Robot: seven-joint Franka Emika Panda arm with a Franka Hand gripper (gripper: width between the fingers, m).
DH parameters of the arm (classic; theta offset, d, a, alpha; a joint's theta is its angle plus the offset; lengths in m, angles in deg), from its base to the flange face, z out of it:
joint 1: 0 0.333 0 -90
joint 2: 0 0 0 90
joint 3: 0 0.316 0.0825 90
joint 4: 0 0 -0.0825 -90
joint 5: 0 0.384 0 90
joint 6: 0 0 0.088 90
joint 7: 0 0.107 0 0
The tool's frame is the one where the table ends.
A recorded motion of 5 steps. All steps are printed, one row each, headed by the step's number.
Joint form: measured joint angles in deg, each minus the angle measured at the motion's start. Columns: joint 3, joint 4, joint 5, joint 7, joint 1, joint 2, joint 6.
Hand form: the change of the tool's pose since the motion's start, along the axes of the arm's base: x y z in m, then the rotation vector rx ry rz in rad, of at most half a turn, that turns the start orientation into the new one. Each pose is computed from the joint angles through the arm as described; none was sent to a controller.
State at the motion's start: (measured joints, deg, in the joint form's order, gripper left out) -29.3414 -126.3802 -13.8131 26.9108 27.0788 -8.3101 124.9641
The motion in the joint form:
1: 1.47 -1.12 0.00 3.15 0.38 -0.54 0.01
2: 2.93 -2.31 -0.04 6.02 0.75 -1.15 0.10
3: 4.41 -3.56 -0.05 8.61 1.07 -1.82 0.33
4: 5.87 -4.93 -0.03 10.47 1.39 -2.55 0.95
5: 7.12 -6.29 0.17 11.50 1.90 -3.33 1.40
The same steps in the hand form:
1: -0.0044 0.0171 -0.0040 0.0071 0.0022 -0.0208
2: -0.0097 0.0337 -0.0079 0.0129 0.0038 -0.0366
3: -0.0157 0.0498 -0.0115 0.0186 0.0039 -0.0479
4: -0.0221 0.0656 -0.0149 0.0245 0.0002 -0.0463
5: -0.0294 0.0808 -0.0183 0.0313 0.0011 -0.0328

